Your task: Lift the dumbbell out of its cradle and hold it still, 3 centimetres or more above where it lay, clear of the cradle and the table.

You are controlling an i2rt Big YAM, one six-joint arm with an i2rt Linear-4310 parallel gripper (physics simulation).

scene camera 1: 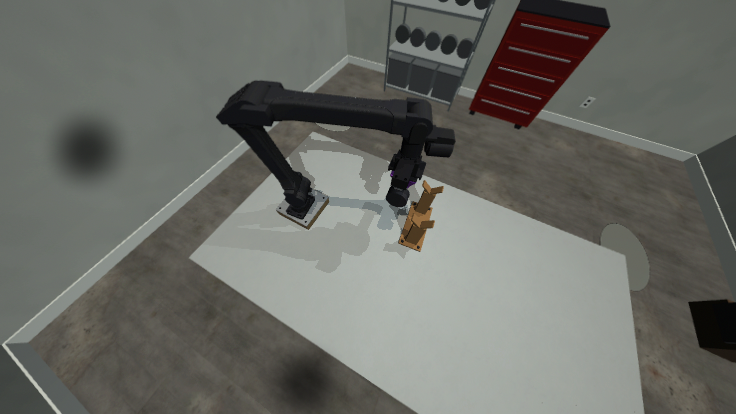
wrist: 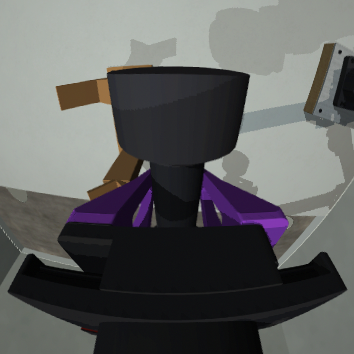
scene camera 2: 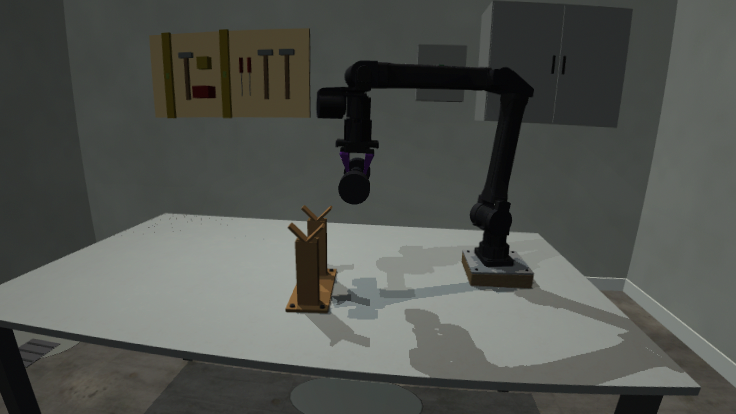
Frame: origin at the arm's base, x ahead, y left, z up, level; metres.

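Seen in the pictures: gripper, fingertip midpoint: [wrist: 176,174]; arm's base at its link origin: [scene camera 1: 301,205] [wrist: 350,83] [scene camera 2: 493,258].
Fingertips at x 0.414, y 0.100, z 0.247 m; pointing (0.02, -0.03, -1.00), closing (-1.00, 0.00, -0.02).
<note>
Offsets run from my fingertips to a thing's top centre. Level surfaces: height alone.
The black dumbbell @(0.000 m ahead, 0.024 m left, 0.050 m up) [scene camera 1: 397,197] [scene camera 2: 354,187] [wrist: 178,117] hangs in the air, roughly level, with its handle between the purple fingers. My gripper [scene camera 2: 356,168] [wrist: 176,174] is shut on the dumbbell's handle and points down. The orange-brown cradle @(0.108 m ahead, 0.028 m left, 0.083 m down) [scene camera 1: 424,201] [scene camera 2: 307,272] [wrist: 80,95] stands upright on the white table @(0.291 m down) [scene camera 1: 488,288] [scene camera 2: 205,288], and both its V-shaped tops are bare. In scene camera 2 the dumbbell is above the height of the V tops and to their right, towards the arm's base, with a gap between them. The far weight is partly hidden.
The arm's base plate [scene camera 1: 303,211] [scene camera 2: 500,278] [wrist: 320,80] is fixed to the table, to the right of the cradle in scene camera 2. A red drawer cabinet [scene camera 1: 537,66] and a shelf rack [scene camera 1: 429,97] stand on the floor beyond the table.
</note>
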